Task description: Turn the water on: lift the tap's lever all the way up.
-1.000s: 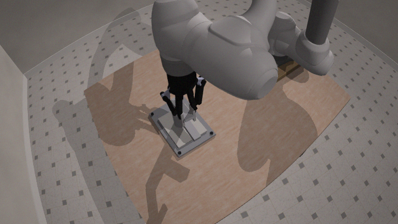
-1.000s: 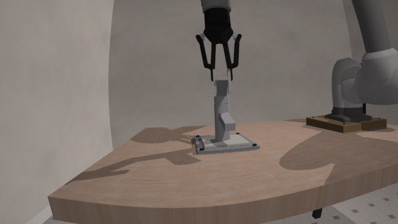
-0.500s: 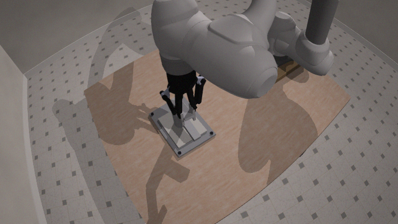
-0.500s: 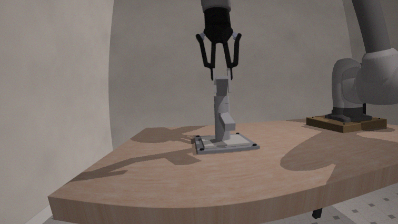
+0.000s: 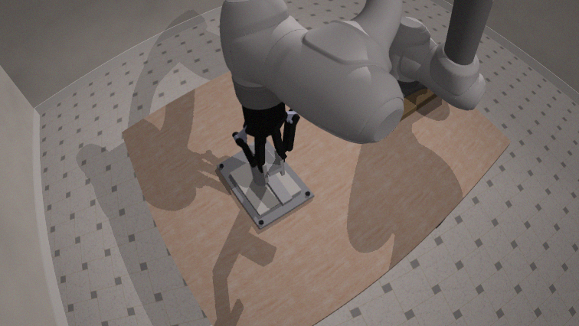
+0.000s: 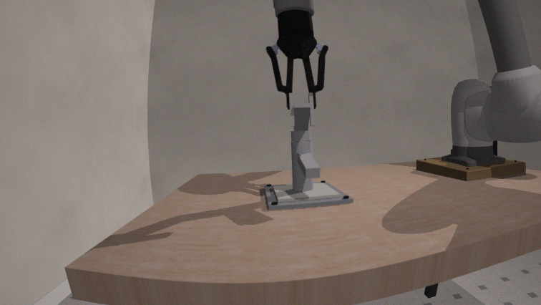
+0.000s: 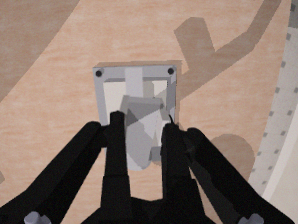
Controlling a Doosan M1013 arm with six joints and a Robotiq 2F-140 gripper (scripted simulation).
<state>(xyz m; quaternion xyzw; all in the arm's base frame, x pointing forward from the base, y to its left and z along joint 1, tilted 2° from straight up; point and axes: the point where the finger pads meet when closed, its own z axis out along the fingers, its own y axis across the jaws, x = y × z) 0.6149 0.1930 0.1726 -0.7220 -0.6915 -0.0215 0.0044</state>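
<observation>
Now: the lever 4 cm to the right of my hand and 2 cm below it. Round my hand: grey tap: 8 cm below, 6 cm to the right.
</observation>
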